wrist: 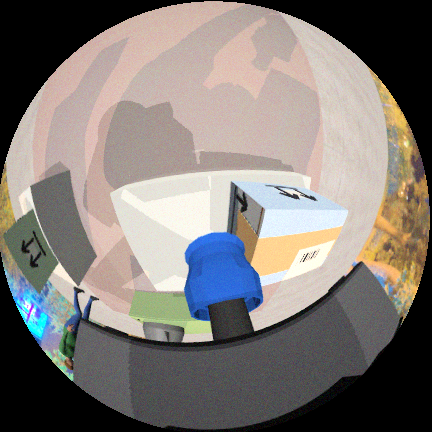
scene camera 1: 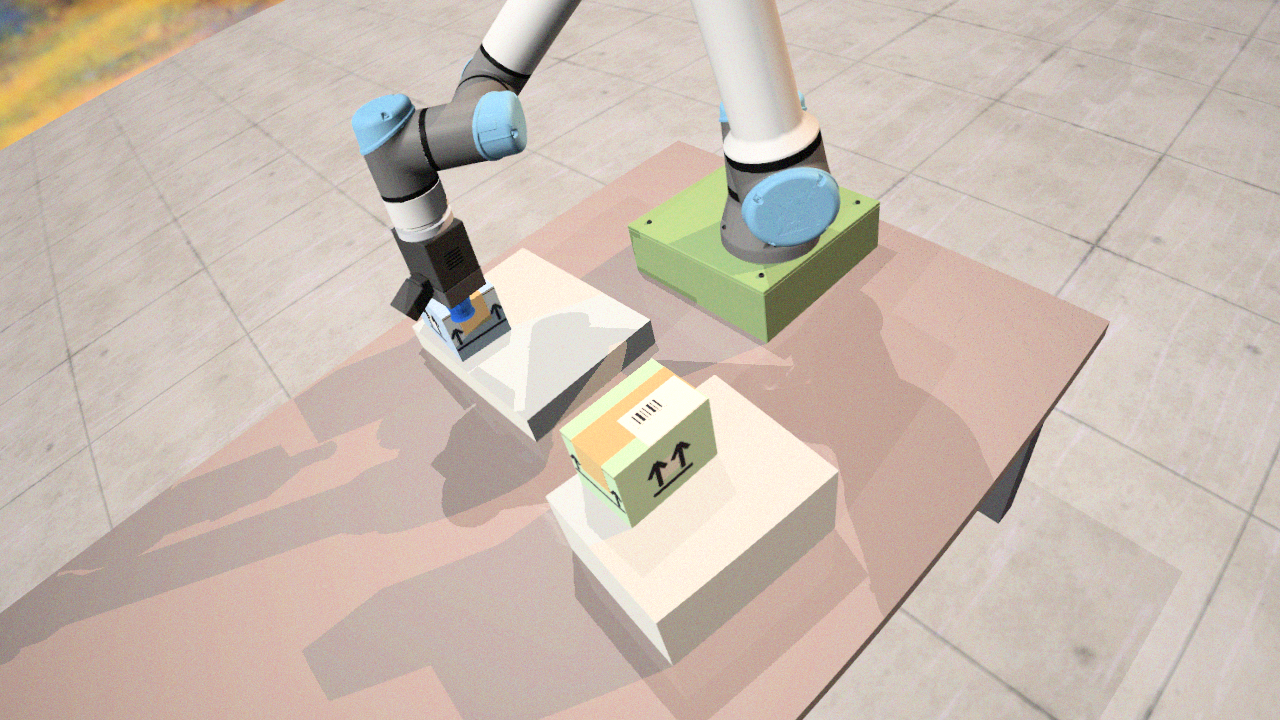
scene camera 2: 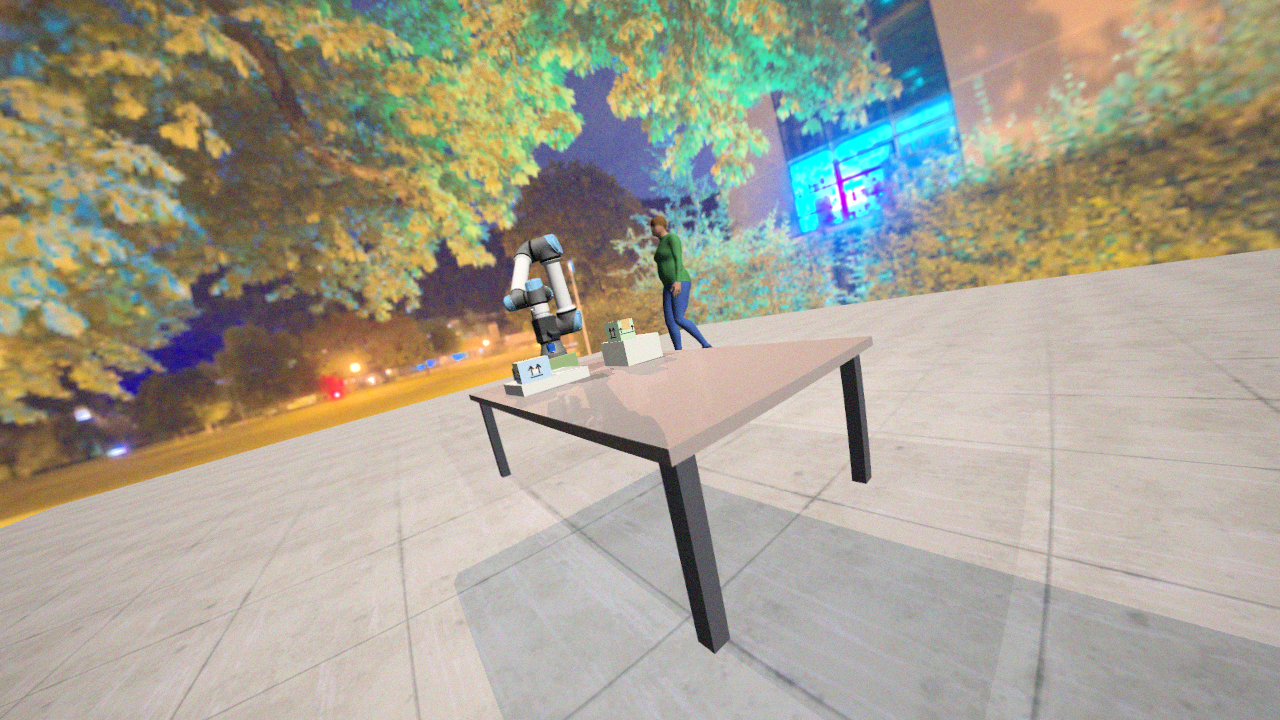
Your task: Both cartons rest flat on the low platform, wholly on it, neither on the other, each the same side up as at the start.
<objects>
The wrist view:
my suction cup
low cream platform
tall cream block
</objects>
